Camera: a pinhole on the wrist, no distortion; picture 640 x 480 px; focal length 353.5 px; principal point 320.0 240.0 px. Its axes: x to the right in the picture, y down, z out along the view. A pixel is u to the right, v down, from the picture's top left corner.
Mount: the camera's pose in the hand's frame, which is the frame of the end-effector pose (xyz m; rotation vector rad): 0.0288 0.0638 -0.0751 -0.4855 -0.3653 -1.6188
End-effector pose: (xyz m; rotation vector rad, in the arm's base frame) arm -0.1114 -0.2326 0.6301 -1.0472 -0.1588 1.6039
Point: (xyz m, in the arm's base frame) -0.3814 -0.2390 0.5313
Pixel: 237.2 205.3
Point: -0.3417 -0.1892 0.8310
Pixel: 595.3 87.0
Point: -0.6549 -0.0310 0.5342
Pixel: 296.1 303.1
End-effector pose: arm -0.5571 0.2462 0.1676 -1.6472 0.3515 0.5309
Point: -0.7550 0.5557 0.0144
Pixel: 420.3 133.5
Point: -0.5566 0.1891 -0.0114
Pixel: 31.0 452.4
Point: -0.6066 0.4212 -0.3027
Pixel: 202.5 353.1
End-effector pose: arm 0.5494 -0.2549 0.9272 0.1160 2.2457 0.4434
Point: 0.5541 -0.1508 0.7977
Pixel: 540.6 409.5
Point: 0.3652 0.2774 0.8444
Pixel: 12.3 462.2
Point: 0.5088 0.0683 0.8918
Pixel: 152.7 328.6
